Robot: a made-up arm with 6 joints. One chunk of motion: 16 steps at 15 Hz.
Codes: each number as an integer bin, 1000 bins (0 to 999) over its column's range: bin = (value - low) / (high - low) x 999, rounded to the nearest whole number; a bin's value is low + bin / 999 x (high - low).
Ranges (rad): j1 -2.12..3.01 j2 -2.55..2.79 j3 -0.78..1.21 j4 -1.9..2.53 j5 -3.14..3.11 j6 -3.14..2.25
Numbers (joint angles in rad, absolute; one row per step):
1: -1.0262 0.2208 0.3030 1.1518 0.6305 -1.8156
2: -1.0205 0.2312 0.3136 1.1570 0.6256 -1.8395
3: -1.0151 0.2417 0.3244 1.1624 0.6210 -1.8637
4: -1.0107 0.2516 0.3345 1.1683 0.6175 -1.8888
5: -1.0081 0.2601 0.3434 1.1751 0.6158 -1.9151
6: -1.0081 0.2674 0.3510 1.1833 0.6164 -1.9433
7: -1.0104 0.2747 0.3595 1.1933 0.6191 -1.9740
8: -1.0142 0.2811 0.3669 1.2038 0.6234 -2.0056
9: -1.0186 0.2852 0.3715 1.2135 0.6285 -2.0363
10: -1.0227 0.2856 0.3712 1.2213 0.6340 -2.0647
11: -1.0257 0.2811 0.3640 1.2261 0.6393 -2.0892
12: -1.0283 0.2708 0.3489 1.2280 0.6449 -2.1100
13: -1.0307 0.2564 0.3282 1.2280 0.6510 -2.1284
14: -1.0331 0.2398 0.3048 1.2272 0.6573 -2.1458
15: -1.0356 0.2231 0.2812 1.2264 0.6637 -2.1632
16: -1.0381 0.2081 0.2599 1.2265 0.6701 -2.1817
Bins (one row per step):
1: 213 518 544 688 603 245
2: 214 520 549 689 602 241
3: 215 522 554 691 601 237
4: 216 524 559 692 601 232
5: 217 526 564 693 600 227
6: 217 527 568 695 600 222
7: 216 528 572 698 601 216
8: 215 530 576 700 602 210
9: 214 530 578 702 602 205
10: 214 530 578 704 603 199
11: 213 530 574 705 604 195
12: 213 528 567 705 605 191
13: 212 525 556 705 606 187
14: 212 522 545 705 607 184
15: 211 519 533 705 608 181
16: 211 516 522 705 609 178

